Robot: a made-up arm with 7 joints. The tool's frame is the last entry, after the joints. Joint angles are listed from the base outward.
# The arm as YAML. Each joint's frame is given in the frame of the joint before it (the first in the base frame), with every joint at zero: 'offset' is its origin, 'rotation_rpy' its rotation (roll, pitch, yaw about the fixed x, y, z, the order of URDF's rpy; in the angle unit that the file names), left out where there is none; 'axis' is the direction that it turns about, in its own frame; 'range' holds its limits. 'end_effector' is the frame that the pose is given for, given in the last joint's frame.
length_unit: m
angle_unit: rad
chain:
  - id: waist
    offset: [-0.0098, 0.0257, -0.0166]
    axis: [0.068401, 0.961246, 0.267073]
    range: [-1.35, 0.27]
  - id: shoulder
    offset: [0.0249, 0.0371, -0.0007]
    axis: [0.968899, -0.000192, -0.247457]
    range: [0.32, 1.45]
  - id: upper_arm
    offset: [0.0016, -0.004, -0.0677]
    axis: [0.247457, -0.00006, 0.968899]
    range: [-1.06, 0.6]
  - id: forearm
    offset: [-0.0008, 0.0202, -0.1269]
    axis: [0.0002, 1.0, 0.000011]
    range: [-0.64, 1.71]
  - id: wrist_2
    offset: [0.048, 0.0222, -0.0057]
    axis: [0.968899, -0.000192, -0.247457]
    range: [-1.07, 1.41]
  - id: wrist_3
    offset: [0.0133, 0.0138, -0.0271]
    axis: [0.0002, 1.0, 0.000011]
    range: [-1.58, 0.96]
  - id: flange
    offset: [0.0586, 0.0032, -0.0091]
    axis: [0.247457, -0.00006, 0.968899]
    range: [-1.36, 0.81]
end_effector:
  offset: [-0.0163, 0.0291, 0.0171]
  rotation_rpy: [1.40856, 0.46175, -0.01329]
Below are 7 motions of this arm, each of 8 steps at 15 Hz.
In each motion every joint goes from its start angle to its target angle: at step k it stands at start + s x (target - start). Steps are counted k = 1, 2, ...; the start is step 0. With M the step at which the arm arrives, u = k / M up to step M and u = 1 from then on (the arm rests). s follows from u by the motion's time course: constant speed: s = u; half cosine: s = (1 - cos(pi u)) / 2; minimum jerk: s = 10 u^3 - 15 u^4 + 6 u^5.
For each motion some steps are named. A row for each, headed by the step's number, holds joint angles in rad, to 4 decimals.
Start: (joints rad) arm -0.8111 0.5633 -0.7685 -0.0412 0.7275 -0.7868 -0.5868
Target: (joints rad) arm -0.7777 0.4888 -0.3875 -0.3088 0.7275 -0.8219 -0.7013
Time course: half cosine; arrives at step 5
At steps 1, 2, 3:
1: -0.8079 0.5562 -0.7321 -0.0668 0.7275 -0.7902 -0.5977
2: -0.7996 0.5376 -0.6369 -0.1337 0.7275 -0.7989 -0.6264
3: -0.7892 0.5145 -0.5191 -0.2163 0.7275 -0.8098 -0.6617

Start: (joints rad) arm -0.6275 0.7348 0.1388 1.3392 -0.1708 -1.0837 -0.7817
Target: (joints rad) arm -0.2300 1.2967 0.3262 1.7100 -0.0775 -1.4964 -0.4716
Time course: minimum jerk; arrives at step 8
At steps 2, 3, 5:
2: -0.5864 0.7930 0.1582 1.3776 -0.1611 -1.1264 -0.7496
3: -0.5181 0.8894 0.1904 1.4412 -0.1451 -1.1973 -0.6964
5: -0.3394 1.1421 0.2746 1.6080 -0.1032 -1.3828 -0.5569

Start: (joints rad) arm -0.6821 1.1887 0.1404 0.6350 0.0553 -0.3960 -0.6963
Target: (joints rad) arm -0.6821 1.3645 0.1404 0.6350 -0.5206 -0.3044 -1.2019
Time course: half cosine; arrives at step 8
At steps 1, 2, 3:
1: -0.6821 1.1954 0.1404 0.6350 0.0334 -0.3925 -0.7155
2: -0.6821 1.2144 0.1404 0.6350 -0.0290 -0.3826 -0.7703
3: -0.6821 1.2430 0.1404 0.6350 -0.1225 -0.3677 -0.8524

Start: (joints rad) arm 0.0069 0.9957 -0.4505 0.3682 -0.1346 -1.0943 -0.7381
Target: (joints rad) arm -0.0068 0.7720 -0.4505 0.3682 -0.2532 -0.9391 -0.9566
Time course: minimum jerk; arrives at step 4
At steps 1, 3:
1: 0.0055 0.9725 -0.4505 0.3682 -0.1469 -1.0782 -0.7607
3: -0.0054 0.7952 -0.4505 0.3682 -0.2409 -0.9552 -0.9340

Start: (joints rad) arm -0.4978 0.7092 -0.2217 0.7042 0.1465 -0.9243 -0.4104
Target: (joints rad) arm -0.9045 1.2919 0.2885 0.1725 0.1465 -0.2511 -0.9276
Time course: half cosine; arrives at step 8
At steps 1, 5, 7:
1: -0.5133 0.7314 -0.2023 0.6840 0.1465 -0.8987 -0.4301
5: -0.7790 1.1120 0.1310 0.3366 0.1465 -0.4589 -0.7680
7: -0.8890 1.2697 0.2691 0.1927 0.1465 -0.2767 -0.9079

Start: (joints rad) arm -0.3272 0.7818 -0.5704 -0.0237 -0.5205 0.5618 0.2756
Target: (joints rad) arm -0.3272 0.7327 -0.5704 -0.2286 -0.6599 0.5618 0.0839
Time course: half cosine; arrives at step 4
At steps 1, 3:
1: -0.3272 0.7746 -0.5704 -0.0537 -0.5409 0.5618 0.2475
3: -0.3272 0.7399 -0.5704 -0.1986 -0.6395 0.5618 0.1120

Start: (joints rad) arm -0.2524 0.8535 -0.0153 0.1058 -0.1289 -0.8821 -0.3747
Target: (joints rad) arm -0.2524 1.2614 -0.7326 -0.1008 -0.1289 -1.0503 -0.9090
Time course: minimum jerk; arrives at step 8
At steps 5, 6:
5: -0.2524 1.1491 -0.5352 -0.0439 -0.1289 -1.0040 -0.7620
6: -0.2524 1.2192 -0.6583 -0.0794 -0.1289 -1.0329 -0.8537

